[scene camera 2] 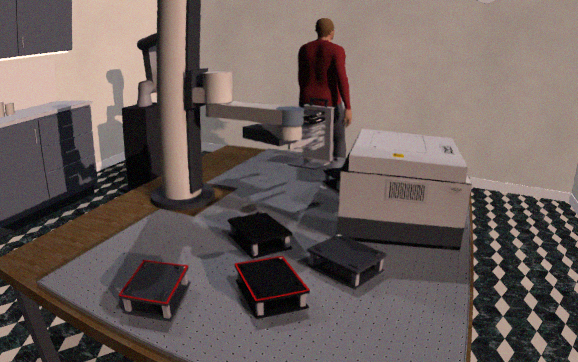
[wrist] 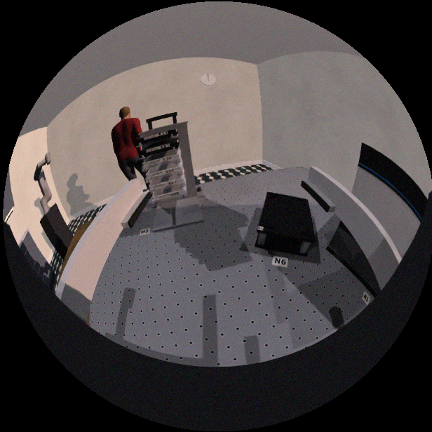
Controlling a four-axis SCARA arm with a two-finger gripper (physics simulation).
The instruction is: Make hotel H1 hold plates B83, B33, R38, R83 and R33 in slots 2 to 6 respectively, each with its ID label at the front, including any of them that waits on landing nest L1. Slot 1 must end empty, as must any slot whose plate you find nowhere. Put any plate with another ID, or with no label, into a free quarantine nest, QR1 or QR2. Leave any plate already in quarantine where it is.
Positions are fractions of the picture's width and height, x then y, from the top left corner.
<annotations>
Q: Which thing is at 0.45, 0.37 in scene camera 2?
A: My gripper.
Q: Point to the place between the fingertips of my gripper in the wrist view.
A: At 0.53, 0.41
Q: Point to a hotel H1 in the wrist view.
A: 0.42, 0.30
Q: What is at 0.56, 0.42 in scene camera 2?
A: A hotel H1.
</annotations>
